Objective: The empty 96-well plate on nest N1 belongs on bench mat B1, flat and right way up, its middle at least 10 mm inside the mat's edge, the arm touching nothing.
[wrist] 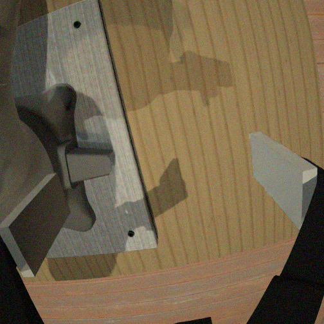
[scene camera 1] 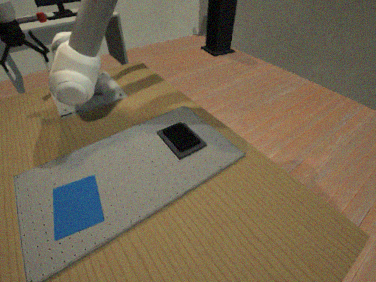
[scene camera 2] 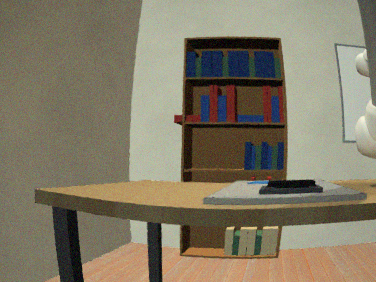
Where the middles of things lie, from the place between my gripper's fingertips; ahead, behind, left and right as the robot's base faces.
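Blue bench mat B1 (scene camera 1: 76,206): my hand is 15 cm above it, 7 cm to the right of it and 63 cm short of it.
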